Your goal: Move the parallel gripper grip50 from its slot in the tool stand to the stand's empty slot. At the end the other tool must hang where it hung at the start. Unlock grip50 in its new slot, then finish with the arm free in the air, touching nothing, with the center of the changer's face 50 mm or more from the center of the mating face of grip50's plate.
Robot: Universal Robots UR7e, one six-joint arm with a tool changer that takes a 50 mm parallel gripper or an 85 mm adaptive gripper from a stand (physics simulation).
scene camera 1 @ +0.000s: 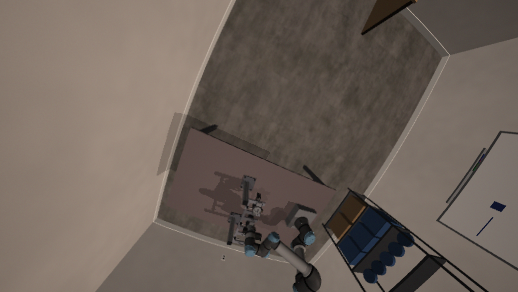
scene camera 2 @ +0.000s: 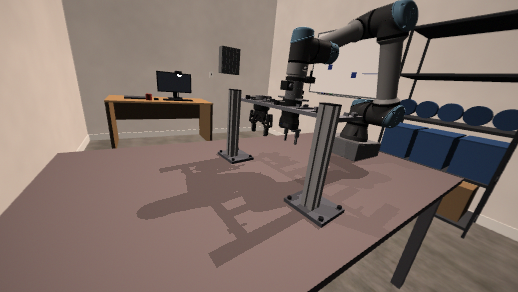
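Where they show: arm's base at its link origin: (scene camera 1: pixel 300 222) (scene camera 2: pixel 352 138).
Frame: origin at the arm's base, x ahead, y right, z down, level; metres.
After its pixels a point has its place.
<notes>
The tool stand (scene camera 1: pixel 245 194) @[x 0.723, y 0.173, z -0.144 m] (scene camera 2: pixel 320 160) @[x 0.674, y -0.322, z -0.080 m] has two upright posts joined by a raised rail. The parallel gripper grip50 (scene camera 2: pixel 291 137) @[x 0.554, y -0.086, z -0.068 m] points down below the rail's middle in scene camera 2, directly under the arm's changer (scene camera 2: pixel 294 90) @[x 0.590, y -0.086, z -0.247 m]. Its two fingers stand apart with no object between them, so it is open. Its plate is at about rail height; whether it is seated or locked is too small to tell. The other tool, the adaptive gripper (scene camera 1: pixel 256 207) (scene camera 2: pixel 261 121), hangs at the rail's far end near the far post. In scene camera 1 the wrist hides grip50's fingers.
The arm's base (scene camera 1: pixel 301 214) @[x 0.057, y 0.093, z -0.004 m] (scene camera 2: pixel 356 146) @[x 0.117, y -0.098, z 0.007 m] stands behind the stand on the table (scene camera 1: pixel 185 165) @[x 1.303, y 0.058, z 0.090 m] (scene camera 2: pixel 90 200) @[x 1.207, y -0.017, z 0.090 m]. The upper arm and forearm reach over from the base side. A shelf rack with blue bins (scene camera 1: pixel 360 242) (scene camera 2: pixel 422 146) stands beyond the table. A desk (scene camera 2: pixel 160 100) stands at the back.
</notes>
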